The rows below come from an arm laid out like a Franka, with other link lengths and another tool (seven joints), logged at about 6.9 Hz.
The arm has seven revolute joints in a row. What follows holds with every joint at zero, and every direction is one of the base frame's. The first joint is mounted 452.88 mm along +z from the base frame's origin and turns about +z. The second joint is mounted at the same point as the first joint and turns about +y. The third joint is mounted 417.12 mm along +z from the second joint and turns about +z. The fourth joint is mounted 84.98 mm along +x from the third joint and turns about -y. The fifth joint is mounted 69.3 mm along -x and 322.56 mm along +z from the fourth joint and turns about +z. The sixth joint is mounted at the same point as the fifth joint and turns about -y. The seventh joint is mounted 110.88 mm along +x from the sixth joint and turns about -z. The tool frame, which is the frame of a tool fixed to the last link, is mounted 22 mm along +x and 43 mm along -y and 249.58 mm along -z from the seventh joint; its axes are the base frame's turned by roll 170.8, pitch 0 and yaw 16.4 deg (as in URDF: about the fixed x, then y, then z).
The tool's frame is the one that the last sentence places.
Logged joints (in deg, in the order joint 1, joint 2, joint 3, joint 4, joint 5, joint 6, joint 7), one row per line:
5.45, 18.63, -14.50, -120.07, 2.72, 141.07, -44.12
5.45, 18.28, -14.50, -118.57, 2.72, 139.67, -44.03
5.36, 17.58, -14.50, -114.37, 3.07, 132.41, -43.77
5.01, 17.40, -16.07, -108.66, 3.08, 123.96, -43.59
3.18, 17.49, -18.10, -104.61, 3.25, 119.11, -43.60
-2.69, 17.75, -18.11, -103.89, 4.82, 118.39, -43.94
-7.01, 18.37, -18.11, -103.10, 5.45, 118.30, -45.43
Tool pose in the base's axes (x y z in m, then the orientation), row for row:
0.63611, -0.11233, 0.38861, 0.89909, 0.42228, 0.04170, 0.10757
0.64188, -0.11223, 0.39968, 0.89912, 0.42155, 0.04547, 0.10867
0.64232, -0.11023, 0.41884, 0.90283, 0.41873, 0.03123, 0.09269
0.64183, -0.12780, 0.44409, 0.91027, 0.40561, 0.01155, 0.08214
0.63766, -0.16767, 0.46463, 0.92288, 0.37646, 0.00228, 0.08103
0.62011, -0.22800, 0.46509, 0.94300, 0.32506, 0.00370, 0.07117
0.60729, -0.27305, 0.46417, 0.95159, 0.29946, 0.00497, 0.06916
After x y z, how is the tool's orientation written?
As a quaternion, x y z w.
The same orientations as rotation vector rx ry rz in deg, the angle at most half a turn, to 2 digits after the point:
151.61, 71.21, 7.03
151.52, 71.04, 7.66
153.57, 71.22, 5.31
155.80, 69.42, 1.98
158.06, 64.48, 0.39
162.46, 56.00, 0.64
164.13, 51.65, 0.86

